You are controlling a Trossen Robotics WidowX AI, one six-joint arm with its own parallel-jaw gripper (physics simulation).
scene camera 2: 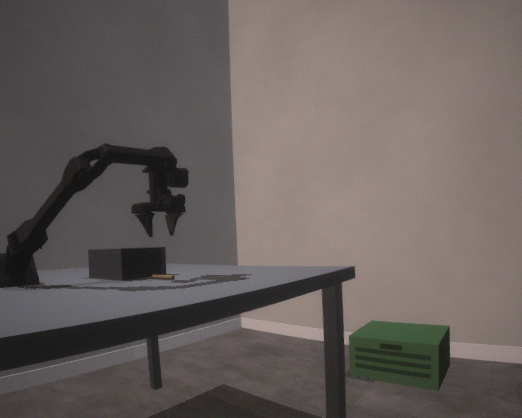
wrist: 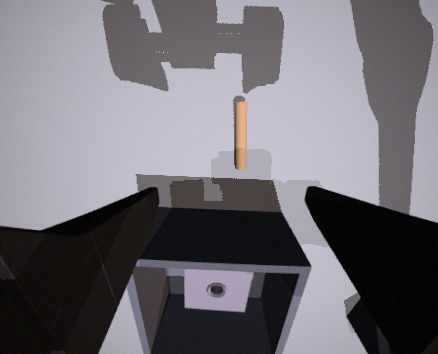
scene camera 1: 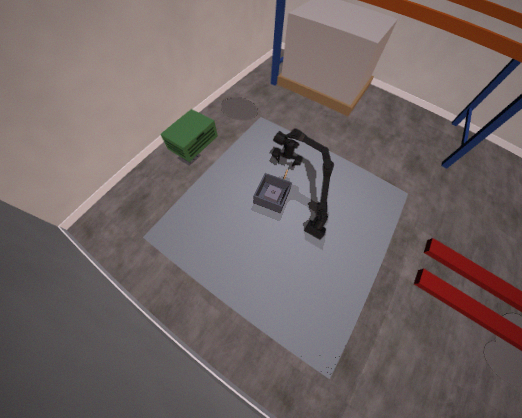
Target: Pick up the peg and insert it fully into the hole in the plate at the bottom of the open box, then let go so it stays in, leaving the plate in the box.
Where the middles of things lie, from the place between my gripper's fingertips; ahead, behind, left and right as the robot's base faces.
The orange-brown peg (wrist: 240, 107) is 1 cm behind my hand, 2 cm to the right of it and 13 cm below it. Also, from my hand: grey box (scene camera 2: 122, 264) (4 cm behind, 19 cm to the left, 8 cm below); then plate (wrist: 204, 289) (4 cm behind, 18 cm to the left, 10 cm below).
